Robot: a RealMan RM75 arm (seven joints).
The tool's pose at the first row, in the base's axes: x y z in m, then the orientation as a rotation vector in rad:
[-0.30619, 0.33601, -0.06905, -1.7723, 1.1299, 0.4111]
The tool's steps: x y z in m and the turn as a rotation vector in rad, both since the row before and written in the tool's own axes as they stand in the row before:
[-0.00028, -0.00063, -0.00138, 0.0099, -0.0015, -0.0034]
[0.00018, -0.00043, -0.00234, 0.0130, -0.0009, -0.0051]
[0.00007, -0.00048, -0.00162, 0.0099, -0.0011, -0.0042]
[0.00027, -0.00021, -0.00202, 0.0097, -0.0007, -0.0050]
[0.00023, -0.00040, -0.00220, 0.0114, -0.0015, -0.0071]
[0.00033, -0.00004, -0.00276, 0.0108, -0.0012, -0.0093]
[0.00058, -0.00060, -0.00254, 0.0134, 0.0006, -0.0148]
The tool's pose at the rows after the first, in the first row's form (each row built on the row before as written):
[-0.30608, 0.33505, -0.06785, -1.7648, 1.1259, 0.4041]
[-0.30611, 0.33300, -0.06662, -1.7557, 1.1208, 0.3936]
[-0.30603, 0.33162, -0.06564, -1.7487, 1.1164, 0.3858]
[-0.30617, 0.32977, -0.06477, -1.7424, 1.1115, 0.3773]
[-0.30623, 0.32780, -0.06369, -1.7354, 1.1041, 0.3672]
[-0.30668, 0.32526, -0.06265, -1.7301, 1.0949, 0.3559]
[-0.30652, 0.32282, -0.06156, -1.7257, 1.0821, 0.3381]

